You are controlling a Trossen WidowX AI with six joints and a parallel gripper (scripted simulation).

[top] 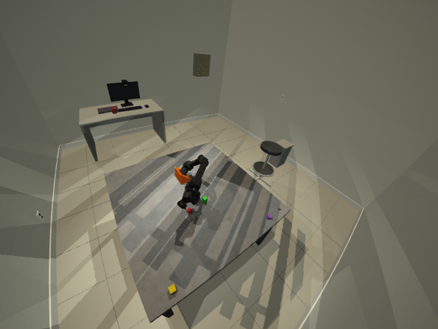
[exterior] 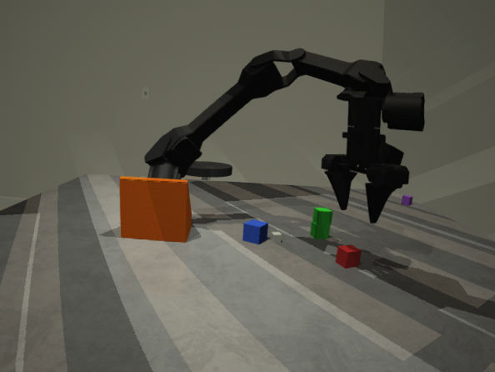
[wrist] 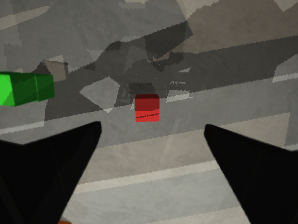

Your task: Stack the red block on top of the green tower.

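Now: gripper tip 8 cm above the red block. The rest, counted from my gripper tip: blue cube: 16 cm behind, 13 cm to the left, 8 cm below; then small white cube: 13 cm to the left, 12 cm behind, 9 cm below; then yellow cube: 39 cm ahead, 37 cm to the right, 8 cm below.
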